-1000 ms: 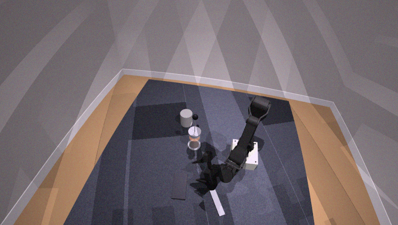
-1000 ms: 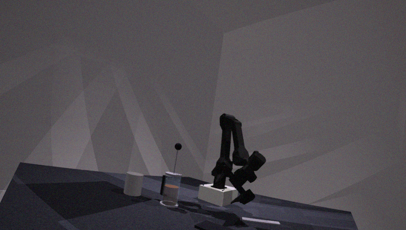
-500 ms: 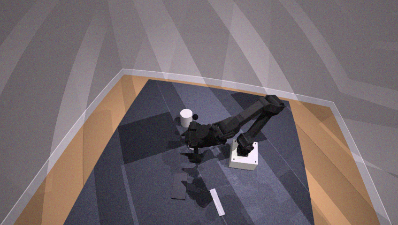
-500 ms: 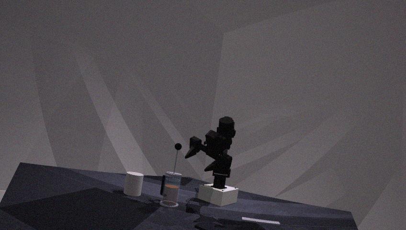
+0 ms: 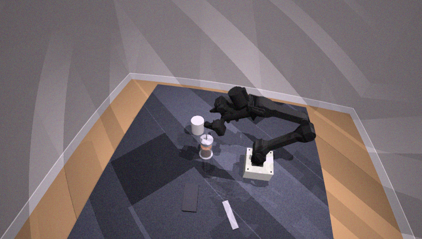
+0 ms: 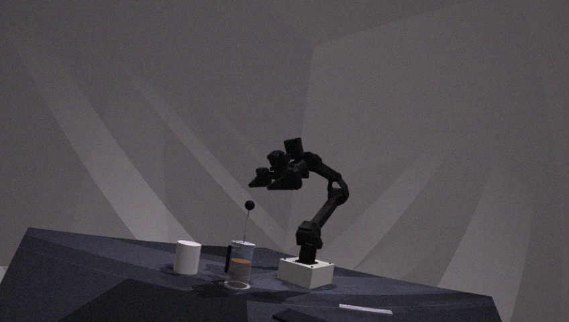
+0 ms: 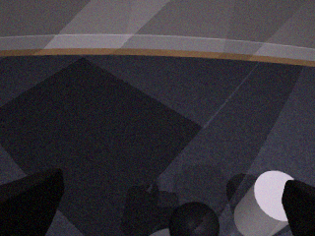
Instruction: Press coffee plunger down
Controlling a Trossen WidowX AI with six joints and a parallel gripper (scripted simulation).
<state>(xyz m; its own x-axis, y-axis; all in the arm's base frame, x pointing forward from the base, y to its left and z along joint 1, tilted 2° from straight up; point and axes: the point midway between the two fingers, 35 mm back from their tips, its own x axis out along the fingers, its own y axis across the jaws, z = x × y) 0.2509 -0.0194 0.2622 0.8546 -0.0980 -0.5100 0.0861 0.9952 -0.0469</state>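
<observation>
My gripper tip is 190 mm above the coffee press and 30 mm to the left of it. Round my gripper tip: flat slab 310 mm below, 260 mm to the left, 20 mm ahead.
</observation>
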